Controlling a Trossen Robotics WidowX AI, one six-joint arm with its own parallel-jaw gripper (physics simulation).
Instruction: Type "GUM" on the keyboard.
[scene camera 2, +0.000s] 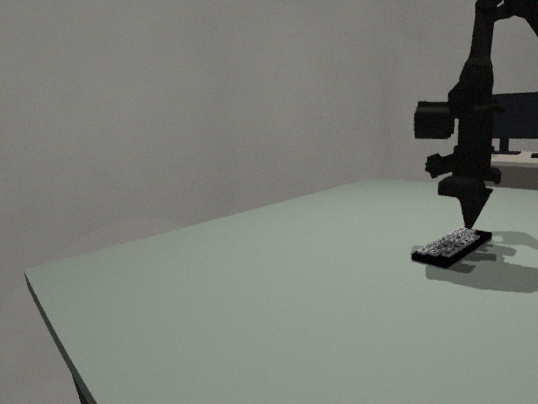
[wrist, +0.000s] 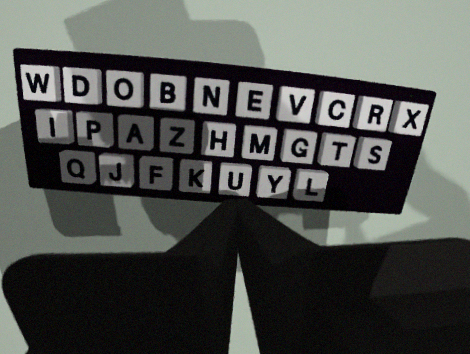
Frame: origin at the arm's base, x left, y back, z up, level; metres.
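Seen in the pictures: gripper, fingertip midpoint: (scene camera 2: 468, 228) (wrist: 235, 209).
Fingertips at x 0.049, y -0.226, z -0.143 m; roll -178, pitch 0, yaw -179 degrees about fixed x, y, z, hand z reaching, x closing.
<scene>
A point is followed by its place in that frame.
A black keyboard (scene camera 2: 452, 246) {z -0.167, x 0.092, y -0.240 m} (wrist: 367, 195) {z -0.173, x -0.023, y -0.218 m} with light lettered keys lies on the table. In the wrist view the G key (wrist: 299, 148) {z -0.167, x 0.018, y -0.246 m} and the M key (wrist: 259, 144) {z -0.167, x 0.037, y -0.248 m} are in the middle row, and the U key (wrist: 234, 180) {z -0.167, x 0.049, y -0.230 m} is in the bottom row. My gripper (scene camera 2: 468, 227) {z -0.143, x 0.049, y -0.226 m} (wrist: 235, 209) {z -0.143, x 0.049, y -0.226 m} is shut with nothing between its fingers. Its tips point down, above the keyboard in the scene view. In the wrist view the tips show at the lower edge of the U key, whose letter is visible.
The pale green table (scene camera 2: 225, 300) {z -0.185, x 0.438, y -0.429 m} carries the keyboard; its left edge shows in the scene view. A dark monitor (scene camera 2: 515, 116) stands on another surface behind the arm. Shadows of the arm fall over the keyboard and table.
</scene>
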